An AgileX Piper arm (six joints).
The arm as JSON. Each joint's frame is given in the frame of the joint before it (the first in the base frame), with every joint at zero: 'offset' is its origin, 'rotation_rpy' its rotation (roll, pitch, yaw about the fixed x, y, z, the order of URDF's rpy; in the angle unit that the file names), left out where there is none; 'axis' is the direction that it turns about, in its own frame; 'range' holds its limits. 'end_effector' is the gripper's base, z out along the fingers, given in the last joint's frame.
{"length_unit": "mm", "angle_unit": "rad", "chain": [
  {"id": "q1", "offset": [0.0, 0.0, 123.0], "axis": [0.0, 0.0, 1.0], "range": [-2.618, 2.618]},
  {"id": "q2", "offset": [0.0, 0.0, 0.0], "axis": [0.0, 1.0, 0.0], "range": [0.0, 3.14]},
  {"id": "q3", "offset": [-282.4, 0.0, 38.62], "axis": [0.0, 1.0, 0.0], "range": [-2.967, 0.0]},
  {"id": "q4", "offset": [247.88, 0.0, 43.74], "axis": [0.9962, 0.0, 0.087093], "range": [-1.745, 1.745]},
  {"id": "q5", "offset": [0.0, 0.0, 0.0], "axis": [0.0, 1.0, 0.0], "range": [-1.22, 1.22]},
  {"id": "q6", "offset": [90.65, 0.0, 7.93], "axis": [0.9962, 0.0, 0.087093], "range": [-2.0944, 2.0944]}
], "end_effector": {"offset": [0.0, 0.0, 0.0], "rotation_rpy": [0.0, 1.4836, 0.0]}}
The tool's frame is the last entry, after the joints.
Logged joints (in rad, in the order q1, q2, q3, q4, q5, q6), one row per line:
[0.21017 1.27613 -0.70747 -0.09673 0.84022 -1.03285]
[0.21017 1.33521 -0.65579 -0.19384 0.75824 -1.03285]
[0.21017 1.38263 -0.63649 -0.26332 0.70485 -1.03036]
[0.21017 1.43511 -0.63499 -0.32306 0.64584 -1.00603]
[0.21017 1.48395 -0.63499 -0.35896 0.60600 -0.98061]
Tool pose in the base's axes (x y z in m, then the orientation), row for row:
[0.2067 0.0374 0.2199 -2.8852 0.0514 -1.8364]
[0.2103 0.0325 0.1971 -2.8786 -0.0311 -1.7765]
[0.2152 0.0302 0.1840 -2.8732 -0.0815 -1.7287]
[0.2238 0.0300 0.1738 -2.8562 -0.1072 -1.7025]
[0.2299 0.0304 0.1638 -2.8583 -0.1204 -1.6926]
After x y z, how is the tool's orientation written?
As angles about the fixed x, y, z axes (roll, pitch, yaw), in radians.
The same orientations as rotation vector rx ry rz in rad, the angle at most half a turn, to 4 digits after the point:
[-1.7743 2.3374 -0.2547]
[-1.8852 2.3095 -0.3352]
[-1.9628 2.2746 -0.3881]
[-1.9967 2.2435 -0.4307]
[-2.0154 2.2380 -0.4419]

